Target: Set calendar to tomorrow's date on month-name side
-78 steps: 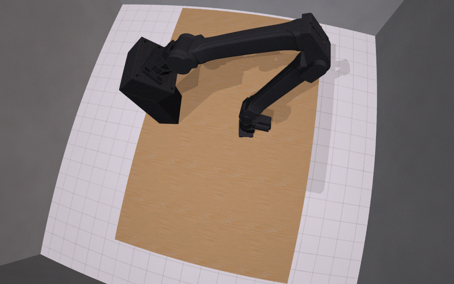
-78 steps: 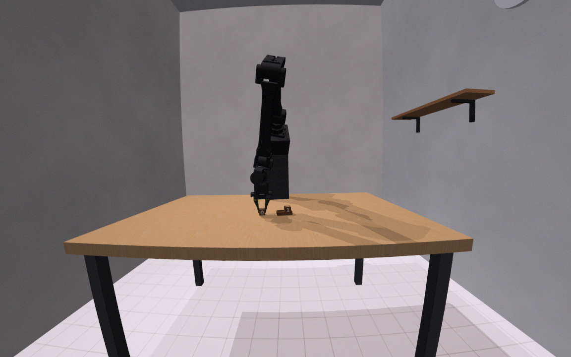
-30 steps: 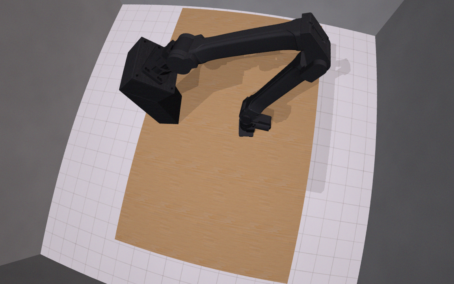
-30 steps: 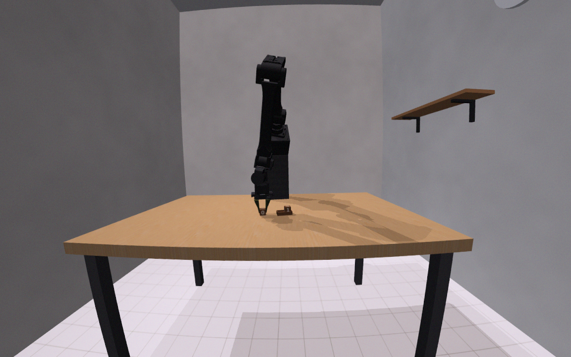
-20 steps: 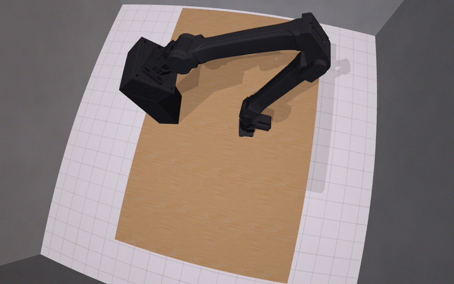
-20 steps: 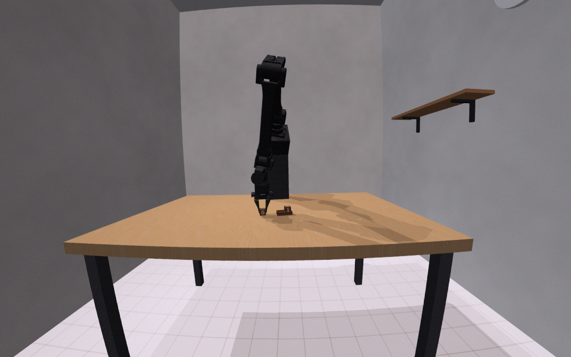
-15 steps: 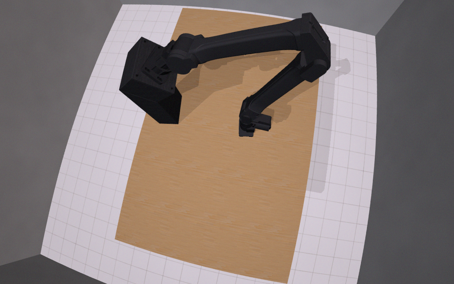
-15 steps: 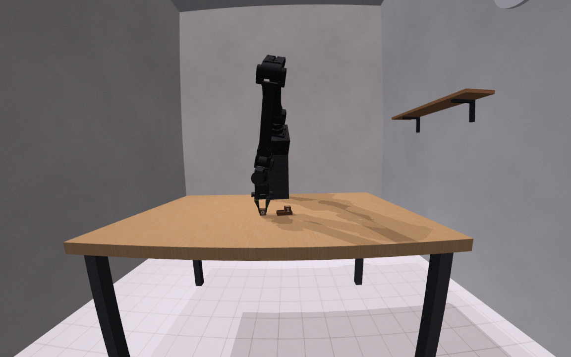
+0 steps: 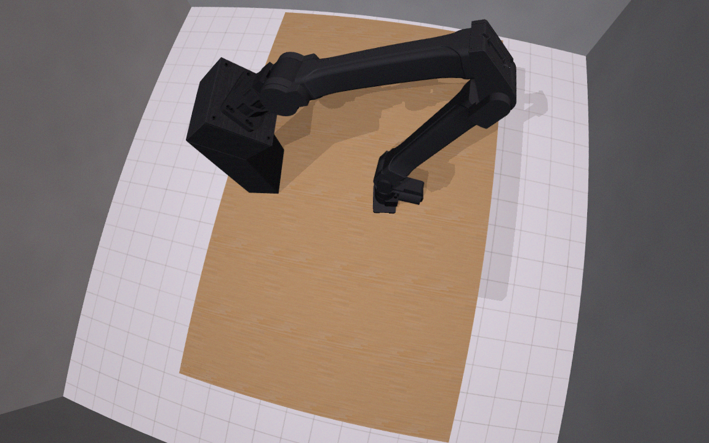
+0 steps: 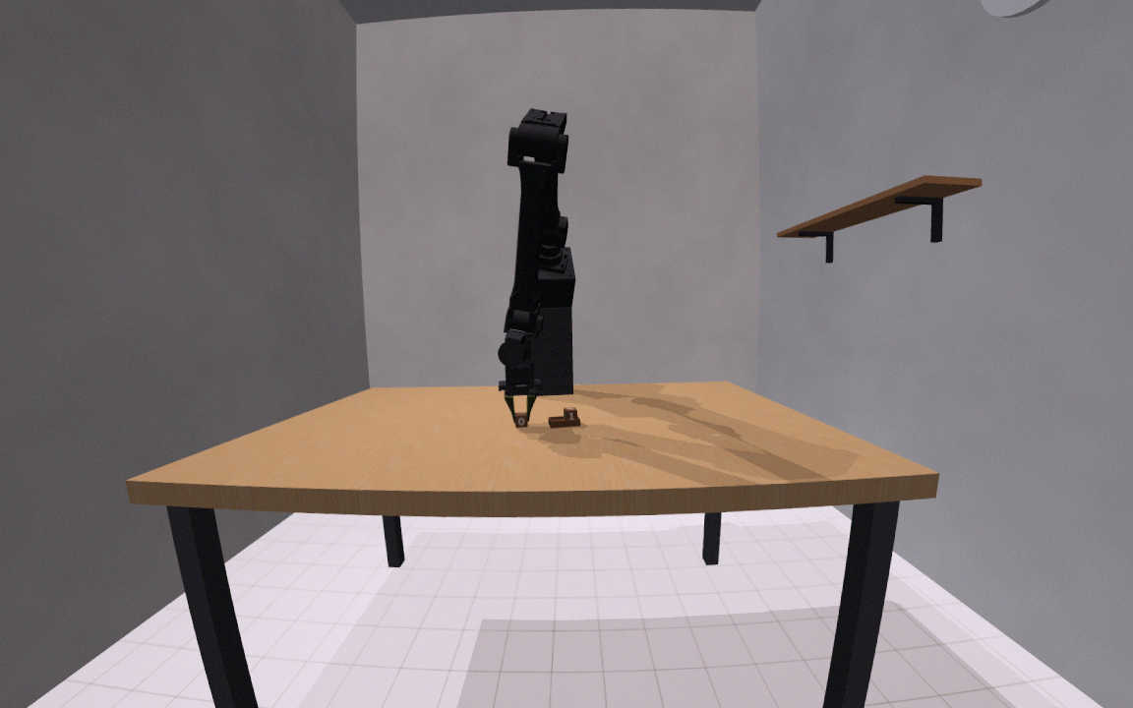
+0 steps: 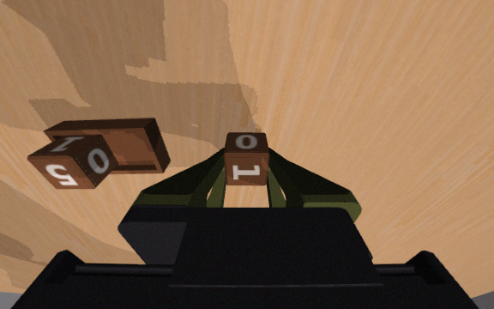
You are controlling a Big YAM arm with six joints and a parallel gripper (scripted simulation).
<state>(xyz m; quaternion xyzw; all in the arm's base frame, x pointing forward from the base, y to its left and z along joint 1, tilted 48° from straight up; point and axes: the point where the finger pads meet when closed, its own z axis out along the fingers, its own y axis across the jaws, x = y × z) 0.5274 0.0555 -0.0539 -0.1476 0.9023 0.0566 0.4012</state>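
The cube is right at my hand. Also, from my hand: brown calendar tray 10 cm to the left, 5 cm behind, 1 cm below.
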